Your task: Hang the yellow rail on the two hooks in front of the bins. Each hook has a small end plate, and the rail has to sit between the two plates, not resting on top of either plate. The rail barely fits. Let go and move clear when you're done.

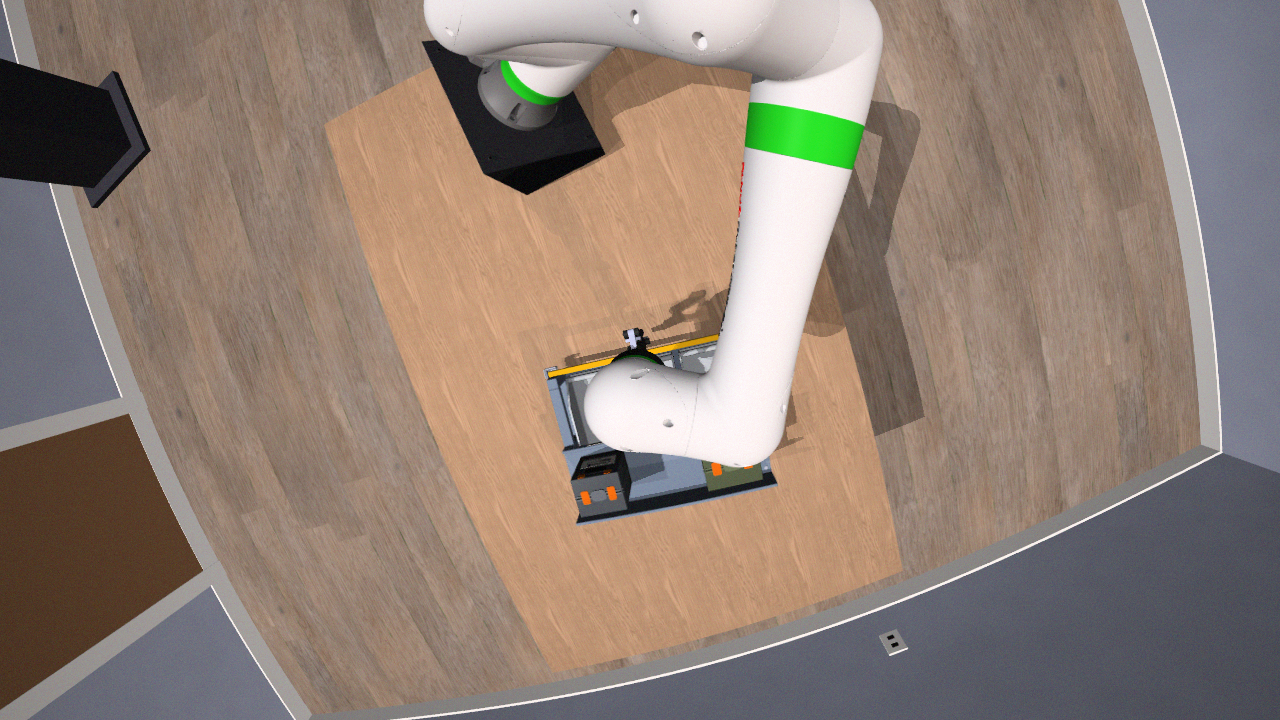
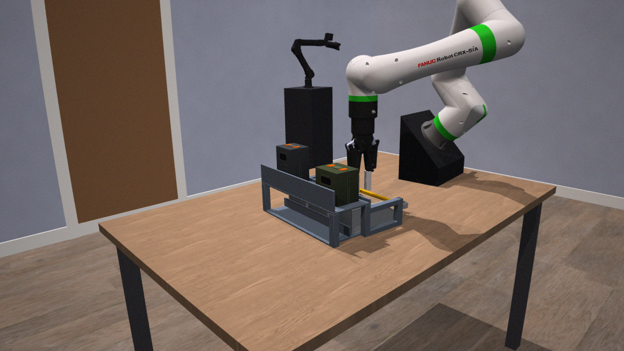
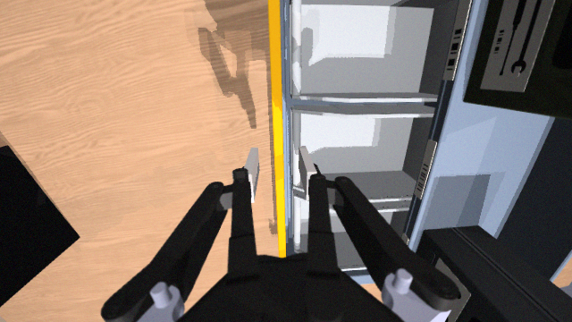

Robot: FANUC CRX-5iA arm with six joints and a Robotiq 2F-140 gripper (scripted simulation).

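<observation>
Right now the yellow rail is 30 mm below my hand. The rest, counted from my hand: black box: 160 mm ahead, 170 mm to the right, 70 mm above; green box: 220 mm ahead, 50 mm to the left, 60 mm above.
</observation>
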